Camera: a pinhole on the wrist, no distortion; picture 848 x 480 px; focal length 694.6 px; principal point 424.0 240.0 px. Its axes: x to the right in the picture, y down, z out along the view. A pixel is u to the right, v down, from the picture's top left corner.
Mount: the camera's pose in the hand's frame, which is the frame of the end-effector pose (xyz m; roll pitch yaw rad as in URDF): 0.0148 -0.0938 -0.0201 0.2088 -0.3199 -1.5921
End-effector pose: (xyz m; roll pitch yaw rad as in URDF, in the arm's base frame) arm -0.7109 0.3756 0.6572 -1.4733 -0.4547 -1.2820
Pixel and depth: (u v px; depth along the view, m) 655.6 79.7 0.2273
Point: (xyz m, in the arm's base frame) -0.5609 0.5521 0.7252
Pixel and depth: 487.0 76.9 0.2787
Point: -0.5251 0.5557 0.6614
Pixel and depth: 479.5 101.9 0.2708
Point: -0.5273 0.5419 0.6652
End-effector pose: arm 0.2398 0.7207 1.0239 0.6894 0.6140 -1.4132
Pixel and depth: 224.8 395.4 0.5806
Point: 0.1744 0.3716 1.4483
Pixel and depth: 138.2 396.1 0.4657
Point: 0.2303 0.4402 1.3667
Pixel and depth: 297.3 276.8 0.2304
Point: 0.1504 0.6326 1.1597
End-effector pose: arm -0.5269 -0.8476 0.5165 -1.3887 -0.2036 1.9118
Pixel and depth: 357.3 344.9 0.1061
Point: -0.5897 -0.8738 0.5808
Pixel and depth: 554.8 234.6 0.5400
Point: -0.9578 -1.1287 0.6084
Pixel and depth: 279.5 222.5 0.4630
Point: -0.8768 -1.0476 0.4294
